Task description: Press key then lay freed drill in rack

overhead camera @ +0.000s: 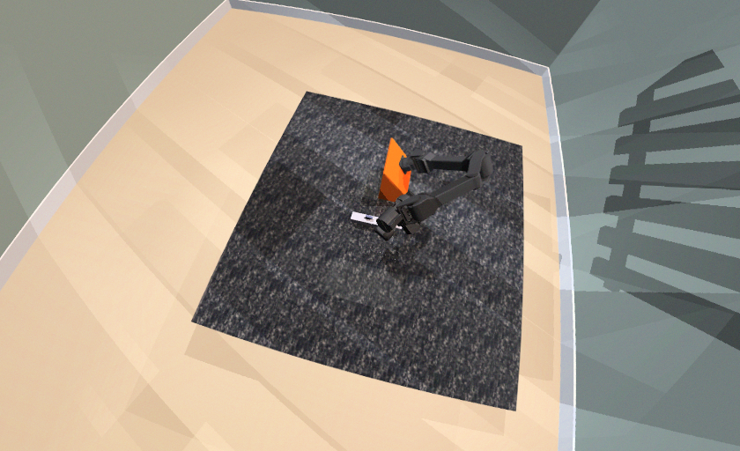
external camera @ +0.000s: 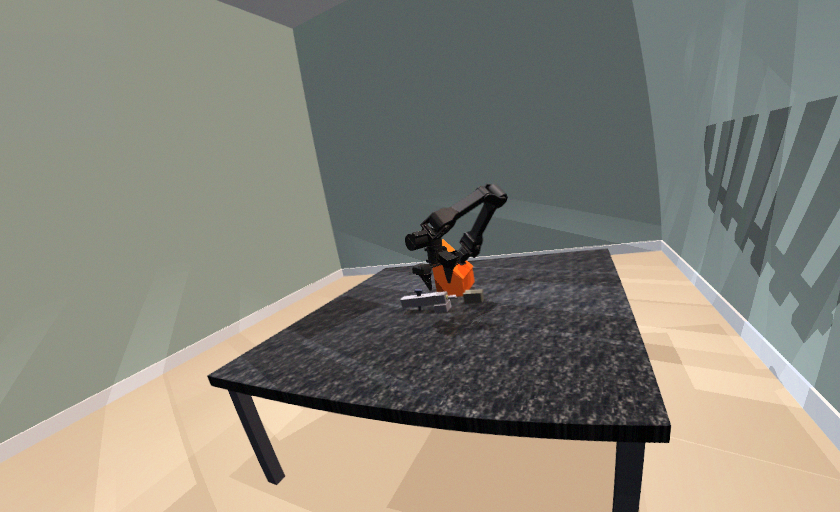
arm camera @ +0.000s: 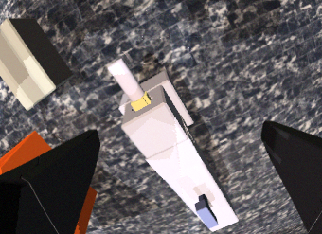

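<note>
Now: the drill 5 cm below my gripper tip, 2 cm to the right of it and 2 cm behind it. Also, from my gripper tip: light grey housing block: 8 cm to the right, 6 cm below, 1 cm behind; then small dark key: 10 cm to the right, 5 cm below, 1 cm behind.
</note>
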